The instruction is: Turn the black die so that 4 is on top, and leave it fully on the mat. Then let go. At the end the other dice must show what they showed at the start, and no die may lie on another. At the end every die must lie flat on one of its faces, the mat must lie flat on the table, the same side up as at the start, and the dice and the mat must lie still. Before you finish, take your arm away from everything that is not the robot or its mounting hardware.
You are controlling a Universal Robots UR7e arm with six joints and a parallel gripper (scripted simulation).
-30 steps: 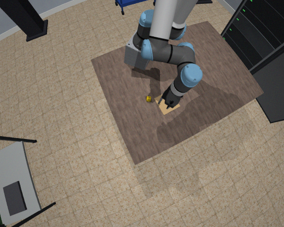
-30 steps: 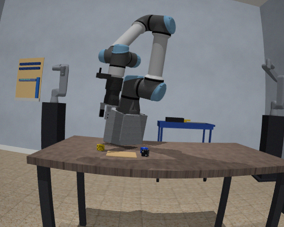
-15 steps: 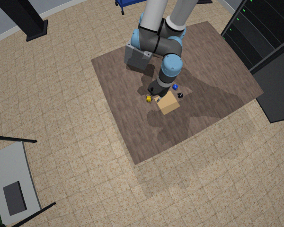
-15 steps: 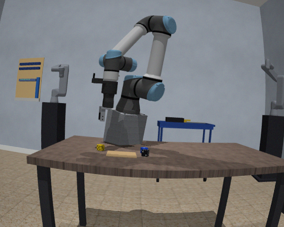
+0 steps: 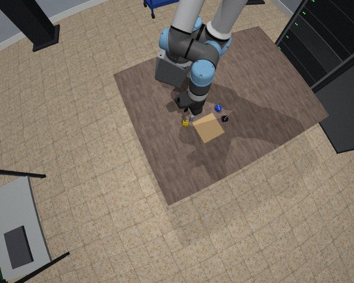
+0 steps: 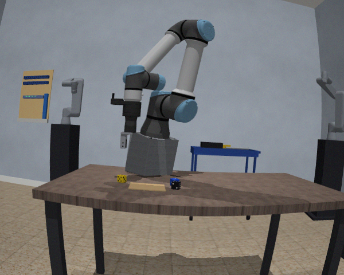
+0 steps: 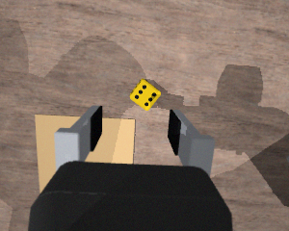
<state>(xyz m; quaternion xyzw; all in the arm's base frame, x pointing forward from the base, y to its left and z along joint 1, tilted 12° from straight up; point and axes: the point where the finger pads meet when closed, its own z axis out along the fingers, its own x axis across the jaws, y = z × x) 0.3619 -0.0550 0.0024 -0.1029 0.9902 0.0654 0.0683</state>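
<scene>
Right now my hand is 1 cm past the yellow die, 1 cm to the left of it and 15 cm above it. The rest, counted from my hand: blue die (5 cm behind, 21 cm to the left, 15 cm below); black die (2 cm ahead, 23 cm to the left, 15 cm below); tan mat (4 cm ahead, 12 cm to the left, 16 cm below).
</scene>
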